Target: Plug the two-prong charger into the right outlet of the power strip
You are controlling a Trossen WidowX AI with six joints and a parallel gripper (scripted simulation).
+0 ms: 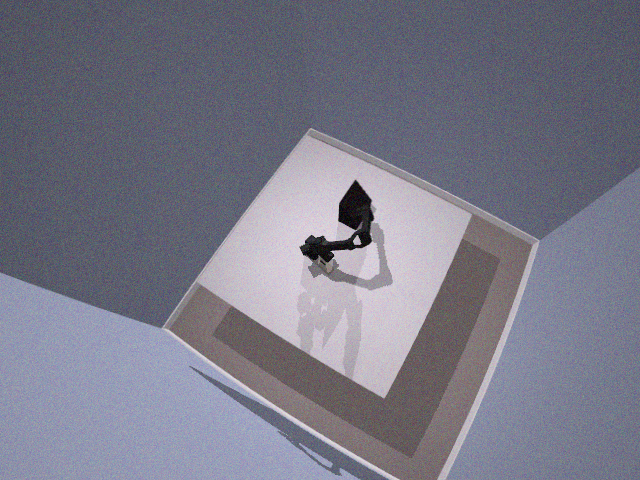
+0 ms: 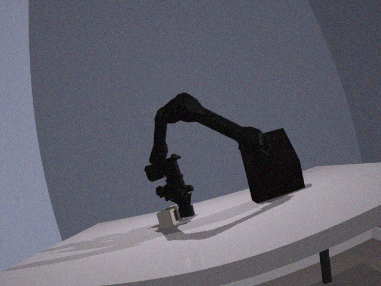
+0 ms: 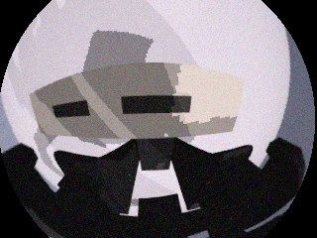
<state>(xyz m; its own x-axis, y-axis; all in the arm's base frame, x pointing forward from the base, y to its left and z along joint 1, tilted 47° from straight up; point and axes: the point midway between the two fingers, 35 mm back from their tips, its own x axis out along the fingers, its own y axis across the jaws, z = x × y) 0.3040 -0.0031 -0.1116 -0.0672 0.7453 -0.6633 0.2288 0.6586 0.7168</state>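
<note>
Now: the black two-prong charger 20 mm ahead of my gripper tip and 10 mm above it.
</note>
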